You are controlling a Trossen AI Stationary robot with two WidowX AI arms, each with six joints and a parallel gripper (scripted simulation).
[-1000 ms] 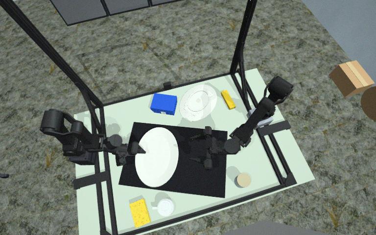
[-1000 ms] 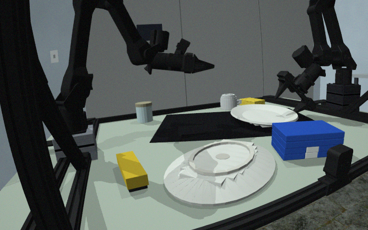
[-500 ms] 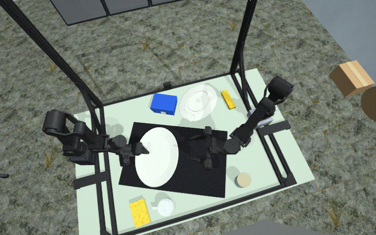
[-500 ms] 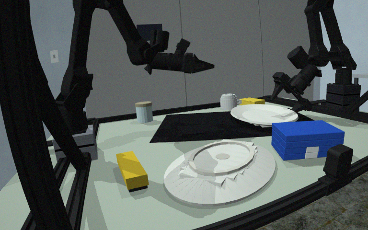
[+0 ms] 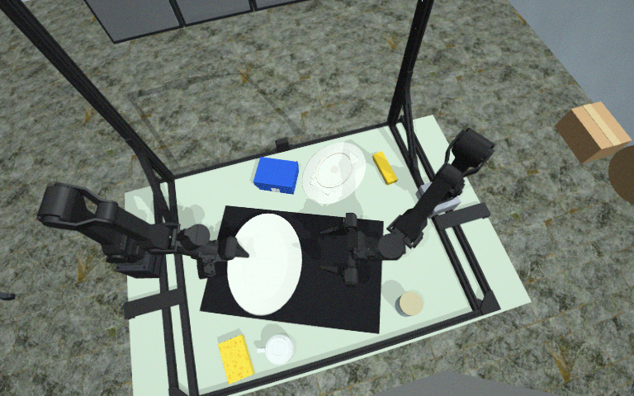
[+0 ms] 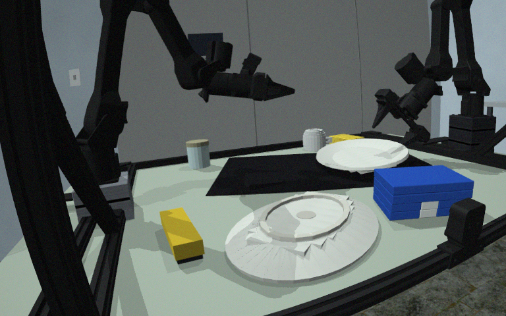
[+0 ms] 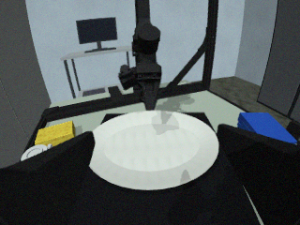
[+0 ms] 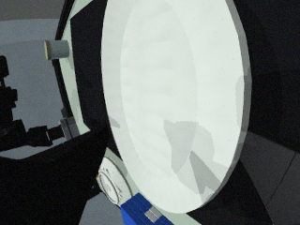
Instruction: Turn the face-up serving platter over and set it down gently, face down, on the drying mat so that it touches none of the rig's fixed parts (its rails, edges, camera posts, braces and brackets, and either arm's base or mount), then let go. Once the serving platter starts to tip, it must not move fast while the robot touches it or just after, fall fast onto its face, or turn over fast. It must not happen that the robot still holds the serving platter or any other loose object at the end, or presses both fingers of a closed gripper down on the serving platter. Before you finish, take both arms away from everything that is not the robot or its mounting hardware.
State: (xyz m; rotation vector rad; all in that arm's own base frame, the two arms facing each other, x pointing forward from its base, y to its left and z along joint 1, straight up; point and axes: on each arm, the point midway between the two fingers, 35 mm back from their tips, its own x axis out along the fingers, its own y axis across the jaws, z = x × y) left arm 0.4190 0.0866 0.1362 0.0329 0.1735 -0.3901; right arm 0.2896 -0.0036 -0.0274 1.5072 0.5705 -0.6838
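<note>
The white oval serving platter lies 90 mm to the left of my right hand, 70 mm below it and 20 mm ahead of it. From my right hand the other things lie so: black drying mat: 180 mm to the left, 90 mm below, 50 mm ahead; white mug: 280 mm ahead, 80 mm to the left, 50 mm below; blue box: 270 mm behind, 180 mm to the left, 60 mm below.
My left gripper is now 60 mm past the white oval serving platter, 200 mm to the left of it and 180 mm above it. From my left hand the other things lie so: tan-lidded jar 170 mm ahead, 190 mm to the left, 160 mm below; then black drying mat 30 mm behind, 110 mm to the right, 210 mm below; then white mug 200 mm ahead, 210 mm to the right, 170 mm below.
</note>
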